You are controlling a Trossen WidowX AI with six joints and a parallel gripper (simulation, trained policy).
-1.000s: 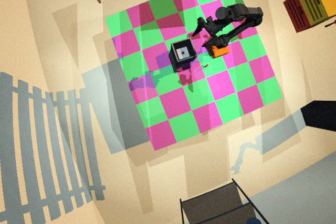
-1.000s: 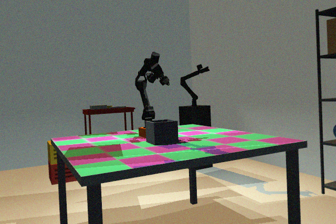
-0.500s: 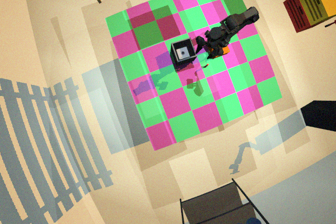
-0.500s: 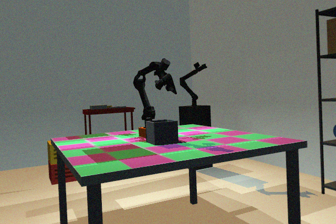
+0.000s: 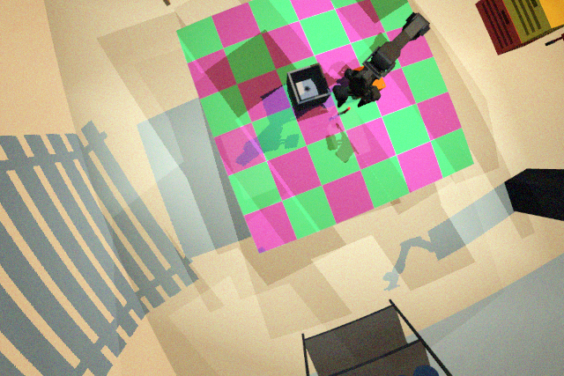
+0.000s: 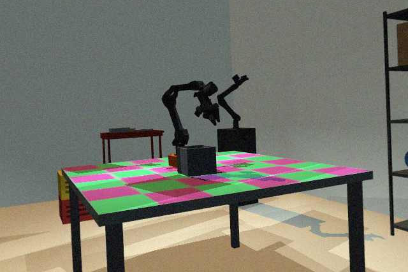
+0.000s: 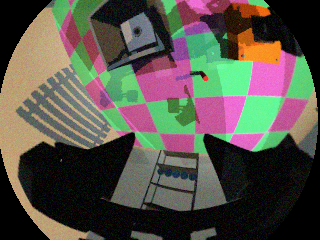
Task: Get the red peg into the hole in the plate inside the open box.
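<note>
Right now my gripper tip is 70 mm past the red peg, 10 mm to the left of it and 210 mm above it. Round my gripper tip: grey plate: 70 mm ahead, 190 mm to the right, 200 mm below.
</note>
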